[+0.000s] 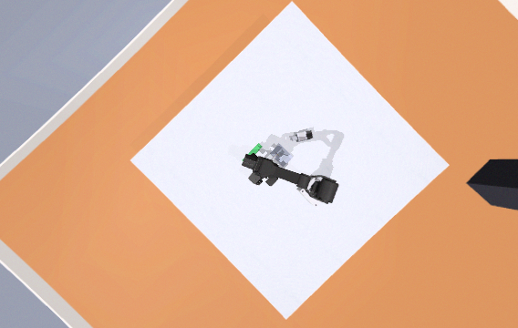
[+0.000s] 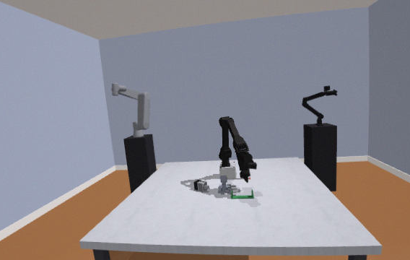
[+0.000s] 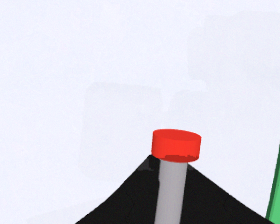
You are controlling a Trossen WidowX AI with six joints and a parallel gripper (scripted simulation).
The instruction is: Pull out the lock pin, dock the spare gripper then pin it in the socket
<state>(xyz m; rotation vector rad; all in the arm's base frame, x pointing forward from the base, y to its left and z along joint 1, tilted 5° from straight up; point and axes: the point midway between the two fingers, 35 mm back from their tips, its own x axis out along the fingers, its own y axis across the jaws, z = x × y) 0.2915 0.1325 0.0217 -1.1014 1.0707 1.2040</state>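
The green strip is 100 mm ahead of my gripper tip, 40 mm to the right of it and 30 mm below it. From my gripper tip the other things lie so: spare gripper 300 mm to the right, 40 mm behind, 30 mm below; then bluish-grey socket 150 mm to the right, 20 mm behind.
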